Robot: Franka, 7 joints.
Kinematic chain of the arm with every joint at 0, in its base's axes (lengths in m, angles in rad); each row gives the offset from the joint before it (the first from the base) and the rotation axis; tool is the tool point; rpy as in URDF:
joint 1: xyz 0 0 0.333 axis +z
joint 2: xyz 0 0 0 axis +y
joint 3: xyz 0 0 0.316 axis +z
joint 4: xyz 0.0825 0 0 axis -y
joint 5: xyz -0.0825 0 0.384 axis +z
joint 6: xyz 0 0 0 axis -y
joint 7: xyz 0.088 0 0 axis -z
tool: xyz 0 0 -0.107 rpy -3.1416 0 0
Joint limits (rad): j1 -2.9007..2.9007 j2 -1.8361..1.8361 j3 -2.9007..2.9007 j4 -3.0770..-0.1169 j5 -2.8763..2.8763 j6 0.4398..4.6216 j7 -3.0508..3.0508
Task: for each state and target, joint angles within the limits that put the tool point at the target. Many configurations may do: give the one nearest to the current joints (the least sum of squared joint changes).
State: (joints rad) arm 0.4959 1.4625 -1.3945 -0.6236 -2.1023 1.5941 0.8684
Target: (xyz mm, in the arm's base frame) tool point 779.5 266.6 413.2
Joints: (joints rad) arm 0.6152 1.5254 -1.3827 -0.5582 -2.1262 1.6236 0.8684
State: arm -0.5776 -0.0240 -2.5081 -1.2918 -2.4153 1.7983 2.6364
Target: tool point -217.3 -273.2 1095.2
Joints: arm -0.3418 0.1591 -2.1082 -0.8971 -2.5428 2.0500 2.6364
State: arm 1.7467 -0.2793 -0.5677 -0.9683 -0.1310 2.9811 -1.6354
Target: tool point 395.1 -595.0 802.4
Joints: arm 1.8959 -1.1834 -0.8290 -0.5999 -0.0621 2.8925 -1.6354
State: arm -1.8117 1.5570 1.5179 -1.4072 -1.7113 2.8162 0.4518
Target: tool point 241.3 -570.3 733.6
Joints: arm -2.0796 1.3374 2.0047 -1.4212 -1.7156 2.9757 0.4518
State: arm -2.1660 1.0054 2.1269 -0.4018 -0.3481 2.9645 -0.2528
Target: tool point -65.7 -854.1 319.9
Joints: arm -1.8625 1.6894 1.9474 -0.4660 -0.2880 2.7850 -0.2528
